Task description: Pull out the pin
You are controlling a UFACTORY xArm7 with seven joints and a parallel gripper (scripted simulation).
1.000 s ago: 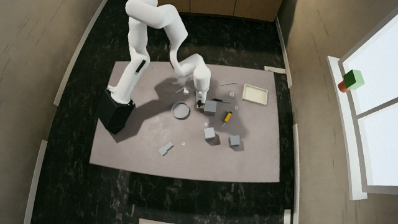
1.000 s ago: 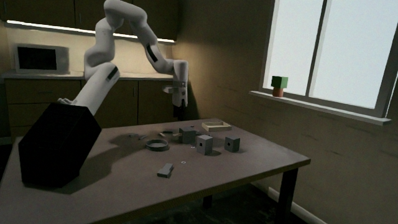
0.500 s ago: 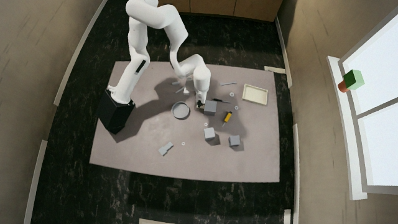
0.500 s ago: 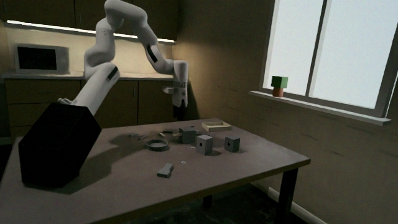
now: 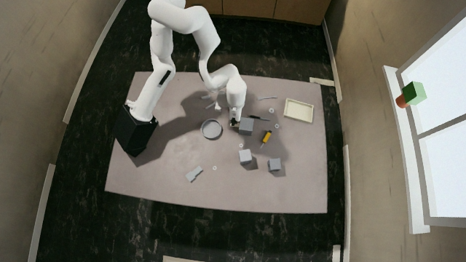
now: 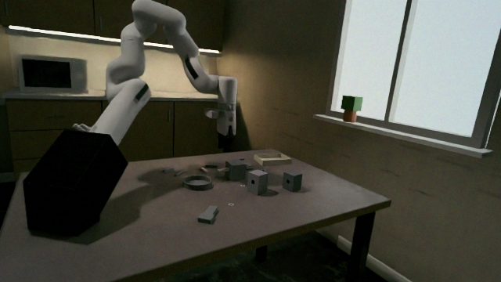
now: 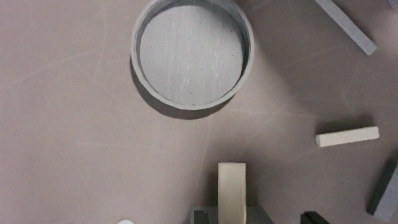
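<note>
My gripper is now 12 cm past the round grey dish, 4 cm to the left of it and 14 cm above it. The rest, counted from my hand: cream tray 35 cm ahead, 16 cm to the left, 14 cm below.
</note>
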